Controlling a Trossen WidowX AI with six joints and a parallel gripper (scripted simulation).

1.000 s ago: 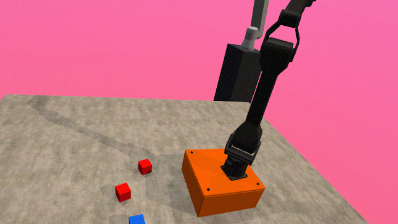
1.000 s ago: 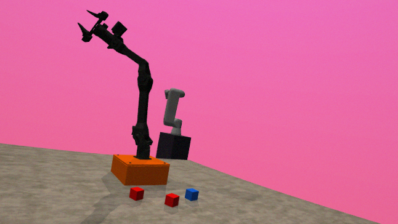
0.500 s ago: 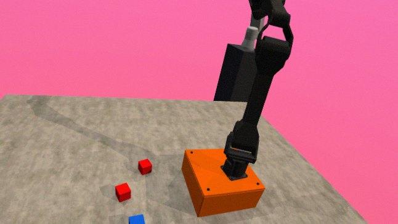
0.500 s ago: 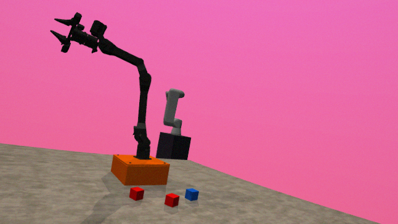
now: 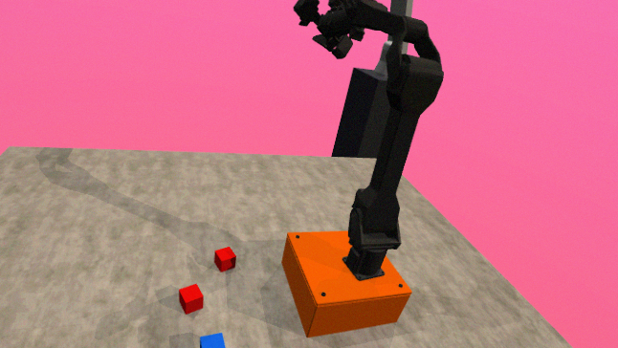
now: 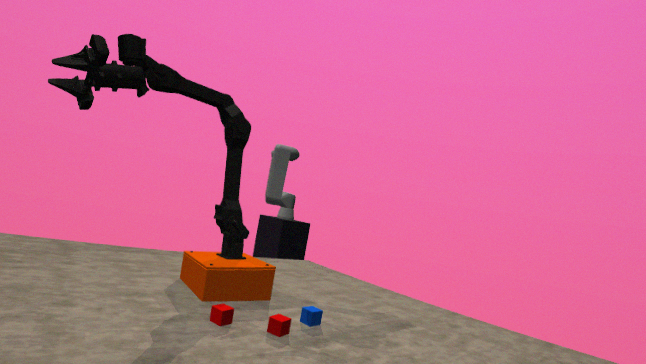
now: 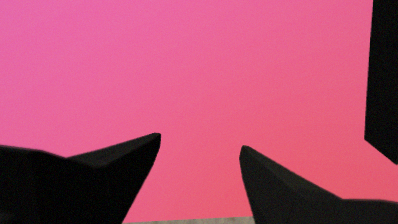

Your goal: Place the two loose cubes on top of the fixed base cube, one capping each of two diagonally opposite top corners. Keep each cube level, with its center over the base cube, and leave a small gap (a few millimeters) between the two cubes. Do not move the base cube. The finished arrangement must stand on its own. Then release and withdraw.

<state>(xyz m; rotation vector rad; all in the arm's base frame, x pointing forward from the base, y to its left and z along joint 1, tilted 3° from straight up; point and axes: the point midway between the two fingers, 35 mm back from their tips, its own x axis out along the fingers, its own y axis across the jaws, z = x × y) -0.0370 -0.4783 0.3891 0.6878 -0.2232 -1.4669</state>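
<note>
The blue cube is 340 mm ahead of my gripper tip, 570 mm to the left of it and 430 mm below it.
</note>
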